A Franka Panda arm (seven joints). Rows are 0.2 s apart.
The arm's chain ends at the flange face. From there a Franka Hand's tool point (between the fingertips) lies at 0.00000 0.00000 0.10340 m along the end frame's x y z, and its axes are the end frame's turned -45 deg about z.
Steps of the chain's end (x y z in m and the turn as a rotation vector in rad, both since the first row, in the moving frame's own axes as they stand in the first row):
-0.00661 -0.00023 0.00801 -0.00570 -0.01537 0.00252
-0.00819 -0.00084 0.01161 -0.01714 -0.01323 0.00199
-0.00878 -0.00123 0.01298 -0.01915 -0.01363 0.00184
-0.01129 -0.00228 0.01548 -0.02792 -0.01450 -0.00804
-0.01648 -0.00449 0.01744 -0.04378 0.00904 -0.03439
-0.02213 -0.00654 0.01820 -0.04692 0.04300 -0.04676
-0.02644 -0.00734 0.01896 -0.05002 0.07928 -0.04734
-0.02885 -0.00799 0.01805 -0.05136 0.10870 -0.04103
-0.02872 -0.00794 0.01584 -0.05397 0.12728 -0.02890
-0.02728 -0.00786 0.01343 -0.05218 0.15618 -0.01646
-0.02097 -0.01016 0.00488 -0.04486 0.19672 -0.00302
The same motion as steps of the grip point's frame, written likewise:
-0.00605 -0.00555 0.00800 0.00684 -0.01490 0.00252
-0.00742 -0.00610 0.01159 -0.00276 -0.02147 0.00199
-0.00774 -0.00668 0.01295 -0.00390 -0.02318 0.00184
-0.00947 -0.00860 0.01543 -0.00949 -0.03000 -0.00804
-0.01095 -0.01092 0.01734 -0.03735 -0.02456 -0.03439
-0.01116 -0.01370 0.01799 -0.06358 -0.00277 -0.04676
-0.01115 -0.01450 0.01851 -0.09143 0.02069 -0.04734
-0.01033 -0.01446 0.01730 -0.11318 0.04055 -0.04103
-0.00916 -0.01279 0.01485 -0.12816 0.05184 -0.02890
-0.00604 -0.00975 0.01203 -0.14733 0.07354 -0.01646
0.00341 -0.00449 0.00278 -0.17082 0.10738 -0.00302

